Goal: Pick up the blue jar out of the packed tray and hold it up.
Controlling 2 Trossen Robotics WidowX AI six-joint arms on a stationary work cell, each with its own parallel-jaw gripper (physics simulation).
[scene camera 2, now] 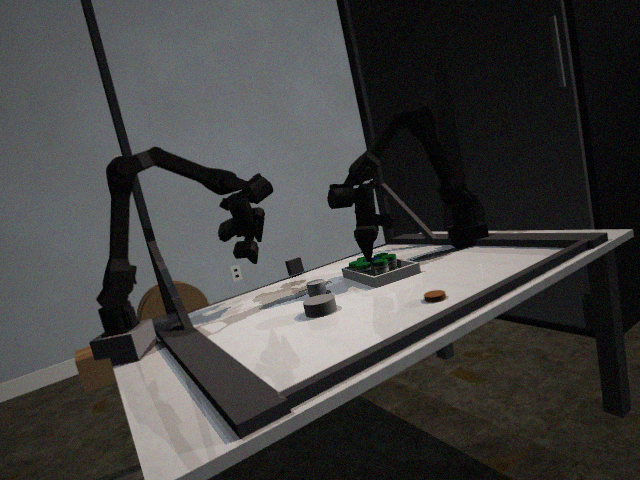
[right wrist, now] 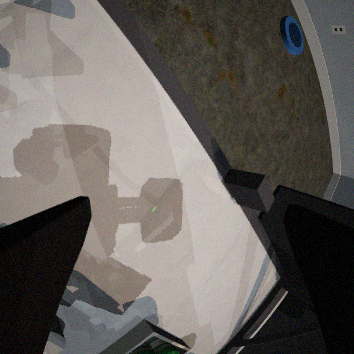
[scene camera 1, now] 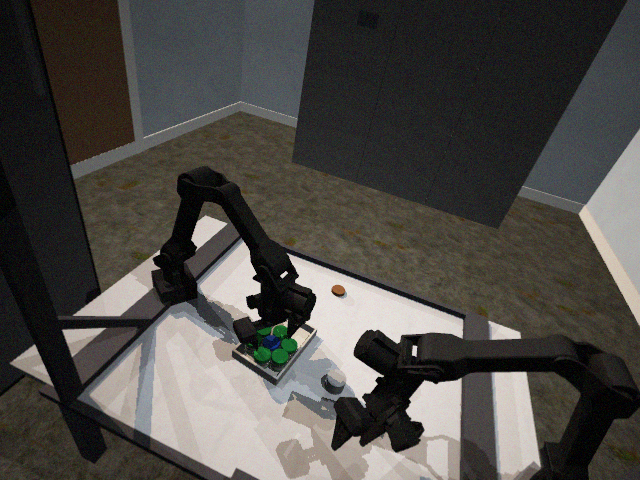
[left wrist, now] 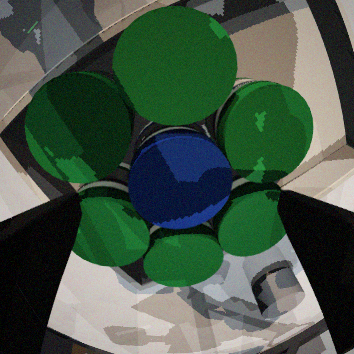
Note:
I see my left gripper [scene camera 1: 272, 343], my right gripper [scene camera 1: 347, 446], a blue jar [left wrist: 178, 177], a grey cylinder [left wrist: 277, 291] and a packed tray [left wrist: 287, 49].
My left gripper also shows in scene camera 2 [scene camera 2: 369, 259] and in the left wrist view [left wrist: 182, 202]. My right gripper also shows in scene camera 2 [scene camera 2: 257, 252] and in the right wrist view [right wrist: 191, 211]. The right wrist view misses the blue jar: it is out of frame.

